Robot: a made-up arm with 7 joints.
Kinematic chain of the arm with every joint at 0, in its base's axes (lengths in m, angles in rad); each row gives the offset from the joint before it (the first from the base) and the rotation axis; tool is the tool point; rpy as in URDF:
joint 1: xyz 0 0 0.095 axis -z
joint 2: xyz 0 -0.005 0.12 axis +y
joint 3: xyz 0 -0.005 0.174 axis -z
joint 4: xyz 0 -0.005 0.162 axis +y
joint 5: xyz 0 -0.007 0.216 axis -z
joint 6: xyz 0 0 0.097 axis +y
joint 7: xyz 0 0 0.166 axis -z
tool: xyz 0 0 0 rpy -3.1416 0 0
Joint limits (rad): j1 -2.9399..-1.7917 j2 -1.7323..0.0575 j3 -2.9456..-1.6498 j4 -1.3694..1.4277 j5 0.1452..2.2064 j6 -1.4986..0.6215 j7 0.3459..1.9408
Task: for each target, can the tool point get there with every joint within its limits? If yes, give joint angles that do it. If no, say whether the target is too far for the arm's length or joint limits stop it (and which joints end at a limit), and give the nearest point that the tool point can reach.
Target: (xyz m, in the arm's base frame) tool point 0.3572 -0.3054 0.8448
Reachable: yes | joints -1.9136 -0.7493 -2.0643 -0.5554 0.3847 -0.0495 0.9927
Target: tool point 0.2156 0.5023 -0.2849
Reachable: no: joint limits stop it (at a limit: joint 1, joint 2, joint 3, joint 4) | nearest point 0.3877 0.3048 0.0551 | short by 0.429 m
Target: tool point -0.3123 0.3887 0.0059
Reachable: no: joint limits stop it (at a limit: joint 2, joint 3, joint 4, joint 5) | nearest point -0.2357 0.2933 0.4379 | short by 0.449 m
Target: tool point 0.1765 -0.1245 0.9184
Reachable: yes | joints -1.9802 -0.1634 -2.5847 0.1858 1.1002 -1.1421 1.3632
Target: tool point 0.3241 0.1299 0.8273
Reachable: yes | joints -2.3590 -0.6763 -2.1651 -1.1447 0.8449 0.3476 1.5867
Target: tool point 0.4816 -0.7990 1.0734
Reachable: no: too far | nearest point 0.3097 -0.5138 0.7670 | short by 0.453 m
